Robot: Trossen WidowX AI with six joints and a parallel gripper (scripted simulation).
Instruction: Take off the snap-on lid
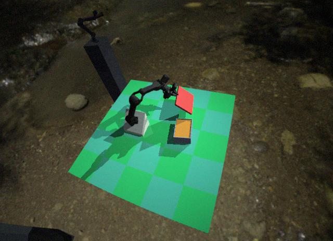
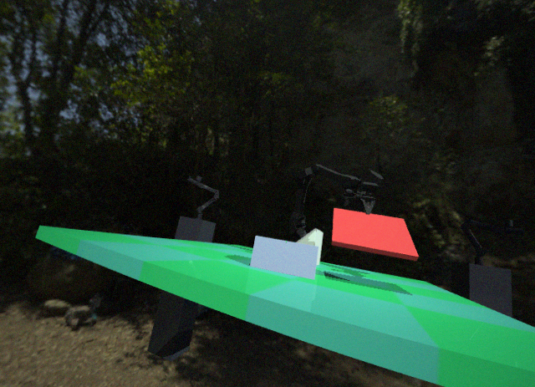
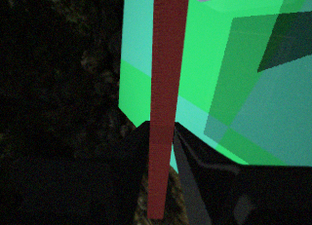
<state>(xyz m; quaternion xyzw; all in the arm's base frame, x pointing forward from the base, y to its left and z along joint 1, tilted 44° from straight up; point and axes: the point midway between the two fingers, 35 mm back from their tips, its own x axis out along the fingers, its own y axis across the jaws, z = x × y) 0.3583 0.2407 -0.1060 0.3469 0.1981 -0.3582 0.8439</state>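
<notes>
Right now the red lid is 6 cm ahead of my gripper tip and 5 cm below it. From my gripper tip the other things lie so: storage box (9 cm ahead, 25 cm to the right, 18 cm below).
</notes>
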